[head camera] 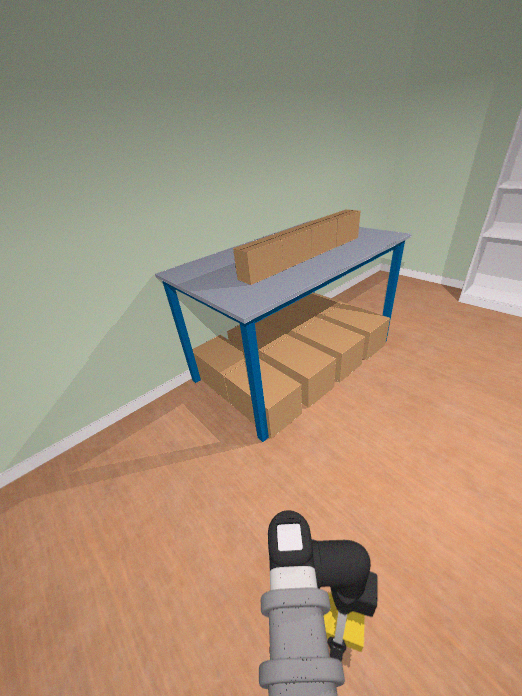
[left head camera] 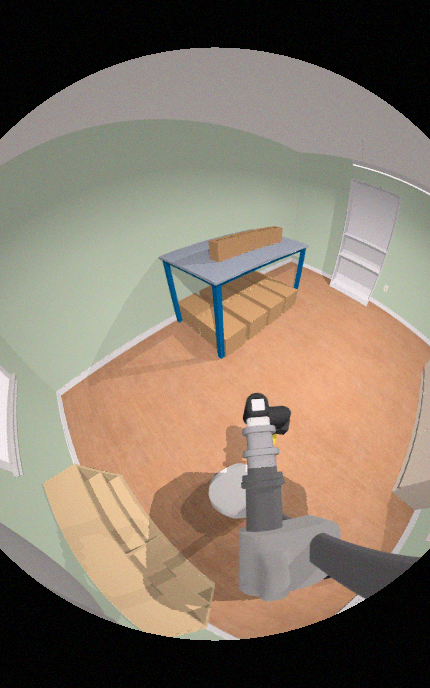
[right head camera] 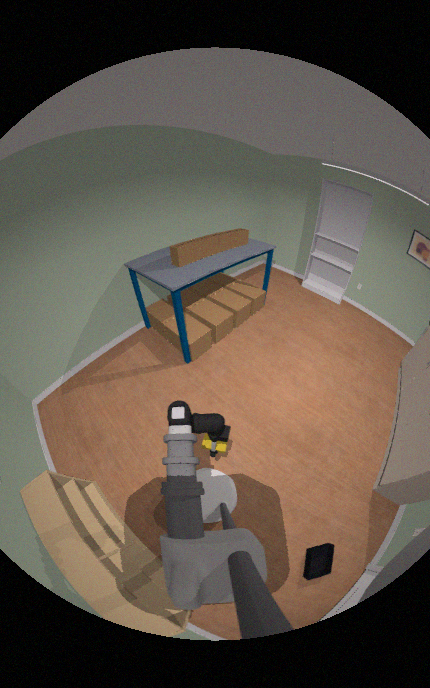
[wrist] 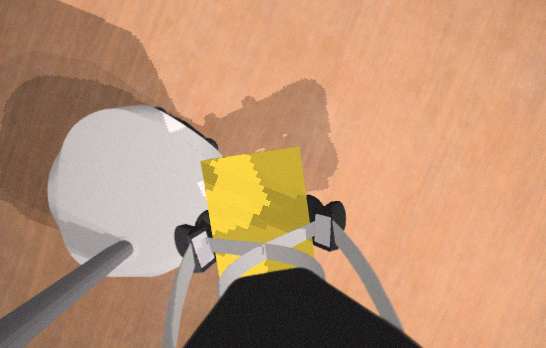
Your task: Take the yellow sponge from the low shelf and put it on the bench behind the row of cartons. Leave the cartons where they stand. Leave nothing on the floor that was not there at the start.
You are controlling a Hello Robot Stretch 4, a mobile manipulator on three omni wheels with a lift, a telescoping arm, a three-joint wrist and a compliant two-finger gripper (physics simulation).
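Seen in the pictures: gripper, fingertip midpoint: (right head camera: pixel 215 444) (wrist: pixel 260 221); robot's base, link origin: (left head camera: pixel 237 489) (right head camera: pixel 207 494) (wrist: pixel 156 186).
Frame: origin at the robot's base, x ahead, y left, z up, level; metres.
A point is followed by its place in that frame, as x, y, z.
The yellow sponge (head camera: pixel 353 630) {0.246, -0.109, 0.734} (right head camera: pixel 220 446) {0.246, -0.107, 0.734} (wrist: pixel 255 192) {0.277, -0.060, 0.734} is held between the two fingertips of my gripper (wrist: pixel 260 221) {0.268, -0.087, 0.687}, which is shut on it above the floor, close to my base. In the left head view a sliver of the sponge (left head camera: pixel 274 439) {0.248, -0.126, 0.734} shows beside the arm. The bench (head camera: pixel 207 275) {1.804, 0.359, 0.886} (left head camera: pixel 187 253) {1.886, 0.395, 0.886} (right head camera: pixel 152 263) {1.767, 0.362, 0.886} has a grey top and blue legs and stands ahead, apart from the gripper. The row of cartons (head camera: pixel 297 247) {1.845, -0.190, 0.988} (left head camera: pixel 245 243) {1.830, -0.173, 0.978} (right head camera: pixel 210 247) {1.852, -0.197, 0.966} stands upright along the bench top. The strip of bench top behind the row is mostly hidden by it.
Several large brown boxes (head camera: pixel 300 359) {1.734, -0.182, 0.243} (left head camera: pixel 245 309) {1.739, -0.182, 0.242} (right head camera: pixel 210 312) {1.753, -0.174, 0.242} fill the space under the bench. A pale wooden shelf unit (left head camera: pixel 76 512) {-0.272, 0.896, 0.582} (right head camera: pixel 50 512) {-0.237, 0.895, 0.582} stands at the near left. A white bookcase (left head camera: pixel 333 271) {2.820, -1.947, 0.274} (right head camera: pixel 305 268) {2.820, -1.937, 0.337} stands at the far right. A black box (right head camera: pixel 318 561) {-0.881, -0.789, -0.025} is on the floor at the right.
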